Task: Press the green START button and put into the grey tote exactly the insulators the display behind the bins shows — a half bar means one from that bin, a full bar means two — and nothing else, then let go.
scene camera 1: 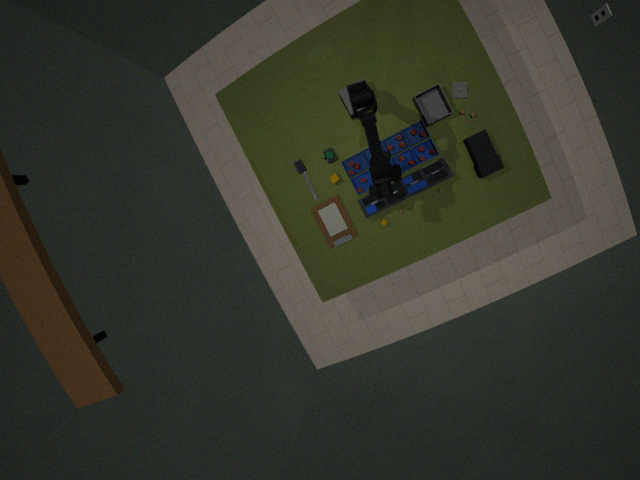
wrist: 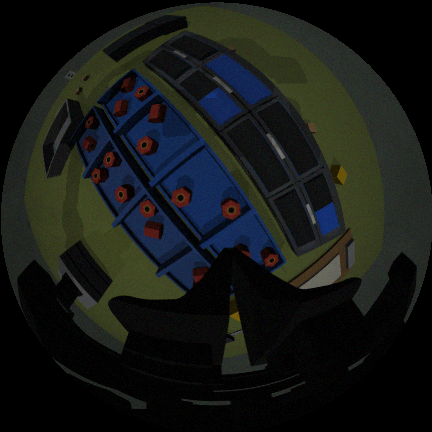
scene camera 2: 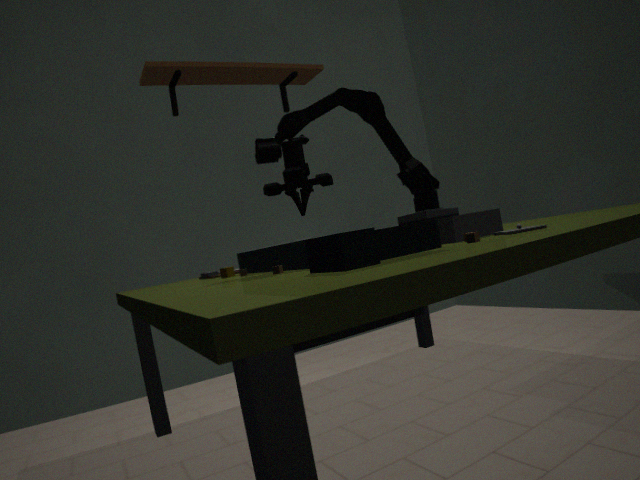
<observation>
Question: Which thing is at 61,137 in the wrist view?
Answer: A grey tote.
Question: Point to a grey tote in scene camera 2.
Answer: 451,229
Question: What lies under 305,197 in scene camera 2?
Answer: The gripper.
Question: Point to a display panel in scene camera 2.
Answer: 292,256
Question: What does the gripper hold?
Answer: Nothing.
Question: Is the gripper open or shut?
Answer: Shut.
</observation>
